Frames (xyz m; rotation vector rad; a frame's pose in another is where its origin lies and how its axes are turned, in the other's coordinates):
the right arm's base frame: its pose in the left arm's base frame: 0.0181 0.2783 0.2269 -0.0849 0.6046 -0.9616
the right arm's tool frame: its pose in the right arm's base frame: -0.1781 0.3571 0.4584 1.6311 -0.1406 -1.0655
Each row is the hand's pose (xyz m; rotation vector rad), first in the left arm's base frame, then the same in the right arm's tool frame.
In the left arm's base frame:
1: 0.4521 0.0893 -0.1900 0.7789 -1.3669 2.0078
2: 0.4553 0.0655 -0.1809 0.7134 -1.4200 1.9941
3: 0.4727 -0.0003 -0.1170 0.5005 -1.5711 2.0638
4: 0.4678 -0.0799 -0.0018 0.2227 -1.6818 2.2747
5: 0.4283 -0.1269 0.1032 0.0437 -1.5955 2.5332
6: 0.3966 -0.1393 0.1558 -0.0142 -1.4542 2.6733
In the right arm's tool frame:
1: 0.7151 -0.1533 -0.4957 -1.5036 -1.1995 -1.6369
2: 0.7253 -0.1297 -0.4959 -1.5233 -1.1233 -1.6687
3: 0.7288 -0.0376 -0.4812 -1.5675 -0.8664 -1.6383
4: 0.7252 0.0887 -0.4207 -1.5499 -0.5842 -1.4618
5: 0.7210 0.1740 -0.3340 -1.4291 -0.4824 -1.2632
6: 0.7169 0.2048 -0.2796 -1.3191 -0.4921 -1.1709

